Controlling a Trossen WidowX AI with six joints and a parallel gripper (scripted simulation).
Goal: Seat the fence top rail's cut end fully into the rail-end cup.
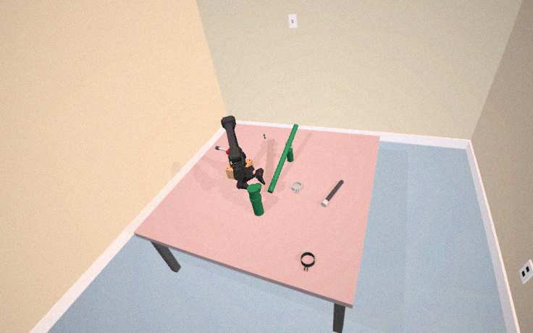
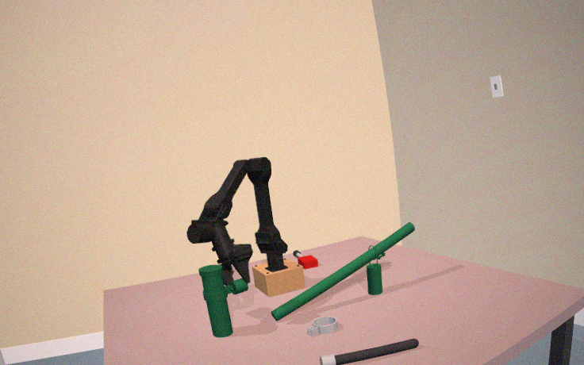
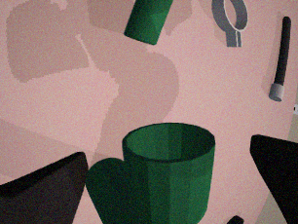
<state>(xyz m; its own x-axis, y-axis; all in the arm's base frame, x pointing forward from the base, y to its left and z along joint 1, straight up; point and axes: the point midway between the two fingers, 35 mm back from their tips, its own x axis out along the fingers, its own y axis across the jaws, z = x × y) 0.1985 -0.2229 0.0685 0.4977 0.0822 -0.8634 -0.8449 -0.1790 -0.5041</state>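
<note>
Right now my gripper tip is 2 cm to the left of the rail-end cup and 1 cm below it. Round my gripper tip: red tool 48 cm behind, 47 cm to the left, 11 cm below; then grey band 19 cm ahead, 15 cm to the left, 11 cm below; then short green post 43 cm to the left, 8 cm ahead, 2 cm below.
</note>
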